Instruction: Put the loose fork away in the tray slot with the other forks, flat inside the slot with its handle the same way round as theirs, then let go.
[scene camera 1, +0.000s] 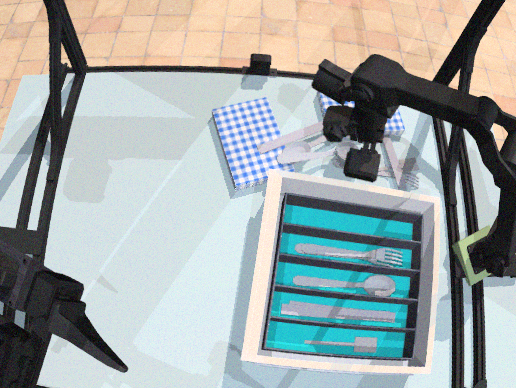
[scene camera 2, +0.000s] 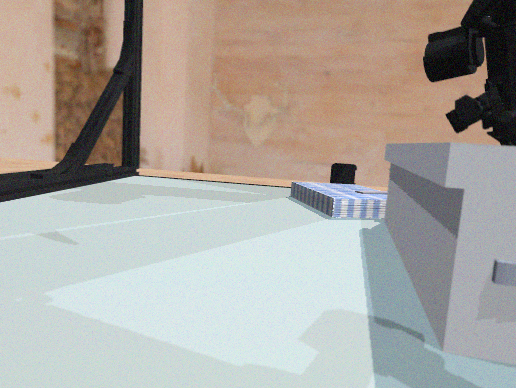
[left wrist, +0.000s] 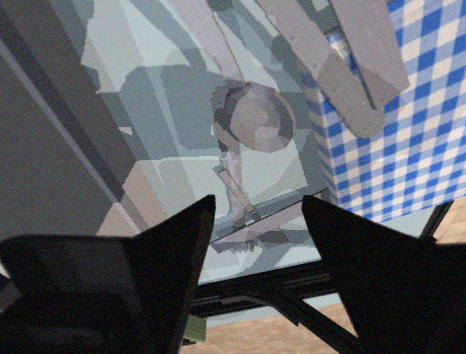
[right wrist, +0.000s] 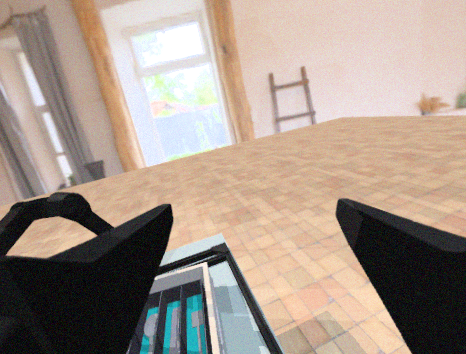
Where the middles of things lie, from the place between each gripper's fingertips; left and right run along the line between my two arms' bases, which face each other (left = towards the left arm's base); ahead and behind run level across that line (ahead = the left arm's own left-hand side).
Right now my left hand is 250 mm short of the cutlery tray (scene camera 1: 304, 219), 70 mm to the left of it and 20 mm above it.
I see the cutlery tray 420 mm below my right hand, 330 mm to the left of it and 180 mm behind it.
